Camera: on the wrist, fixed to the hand. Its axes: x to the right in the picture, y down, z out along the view.
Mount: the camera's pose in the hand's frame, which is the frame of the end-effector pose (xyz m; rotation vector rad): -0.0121 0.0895 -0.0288 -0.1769 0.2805 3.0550
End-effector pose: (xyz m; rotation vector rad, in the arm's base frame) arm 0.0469 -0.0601 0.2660 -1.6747 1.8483 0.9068
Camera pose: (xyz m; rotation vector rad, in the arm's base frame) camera -0.0376 -0.0707 0.3076 -1.5212 -1.5920 -0.5878
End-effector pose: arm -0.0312 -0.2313 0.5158 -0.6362 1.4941 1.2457
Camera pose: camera -0.1161 -0.2319 0.5579 -1.2504 -0.7103 -1.2828
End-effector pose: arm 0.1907 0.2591 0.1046 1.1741 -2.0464 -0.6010
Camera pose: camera 0.1672 0.3114 0.1801 -1.9958 -1.1236 0.8639
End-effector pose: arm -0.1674 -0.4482 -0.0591 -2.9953 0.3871 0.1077
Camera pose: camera -0.2005 -0.5348 -0.0393 -0.2551 -2.9256 0.0660
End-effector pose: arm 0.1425 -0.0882 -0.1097 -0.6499 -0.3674 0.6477
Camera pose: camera 0.1089 -0.0540 -0.1915 0.7101 -0.9818 -2.2699
